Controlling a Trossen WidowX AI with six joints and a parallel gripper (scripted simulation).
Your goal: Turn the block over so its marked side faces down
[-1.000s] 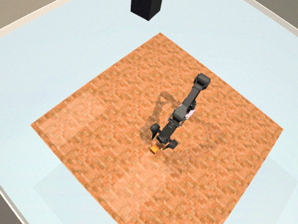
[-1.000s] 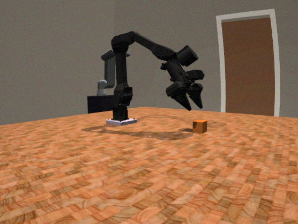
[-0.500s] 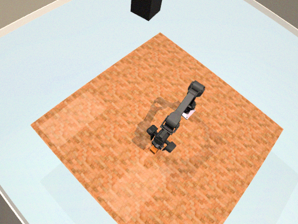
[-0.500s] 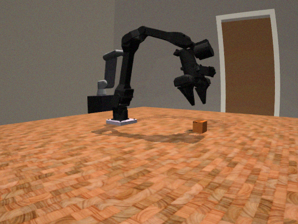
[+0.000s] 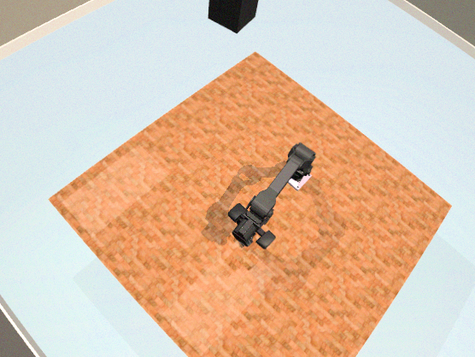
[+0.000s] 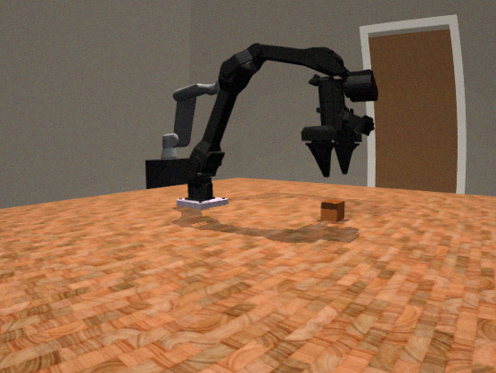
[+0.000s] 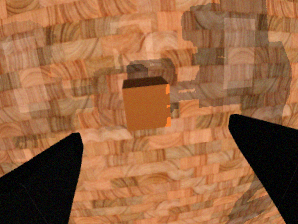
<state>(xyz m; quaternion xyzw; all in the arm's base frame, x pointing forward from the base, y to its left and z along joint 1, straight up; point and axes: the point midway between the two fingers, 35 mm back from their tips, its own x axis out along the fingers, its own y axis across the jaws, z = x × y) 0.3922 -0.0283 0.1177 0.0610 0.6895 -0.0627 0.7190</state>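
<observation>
Right now my gripper tip is 20 mm past the orange block and 80 mm above it.
</observation>
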